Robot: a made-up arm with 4 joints. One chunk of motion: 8 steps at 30 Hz.
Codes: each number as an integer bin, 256 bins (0 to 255) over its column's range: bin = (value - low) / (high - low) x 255, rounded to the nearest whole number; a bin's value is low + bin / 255 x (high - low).
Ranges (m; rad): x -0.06..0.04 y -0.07..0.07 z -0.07..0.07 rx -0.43..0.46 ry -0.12..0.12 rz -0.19..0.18
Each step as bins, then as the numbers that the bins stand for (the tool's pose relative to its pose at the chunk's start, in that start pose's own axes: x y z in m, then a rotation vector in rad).
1 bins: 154 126 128 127 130 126
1 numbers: 0.0004 -0.0008 0.0003 0.0133 0.0024 -0.0072
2 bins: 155 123 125 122 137 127
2 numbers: 0.0008 -0.0025 -0.0014 -0.0042 0.0089 -0.0057
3 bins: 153 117 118 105 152 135
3 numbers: 0.0000 -0.0058 -0.0052 -0.0635 0.0231 0.0059
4 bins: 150 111 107 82 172 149
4 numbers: -0.0012 -0.0091 -0.0113 -0.1438 0.0419 0.0262
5 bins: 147 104 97 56 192 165
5 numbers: -0.0024 -0.0129 -0.0167 -0.2345 0.0607 0.0494
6 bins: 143 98 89 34 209 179
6 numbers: -0.0039 -0.0162 -0.0211 -0.3113 0.0767 0.0697
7 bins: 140 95 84 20 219 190
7 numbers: -0.0051 -0.0178 -0.0239 -0.3602 0.0861 0.0857
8 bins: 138 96 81 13 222 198
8 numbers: -0.0059 -0.0173 -0.0255 -0.3846 0.0889 0.0973
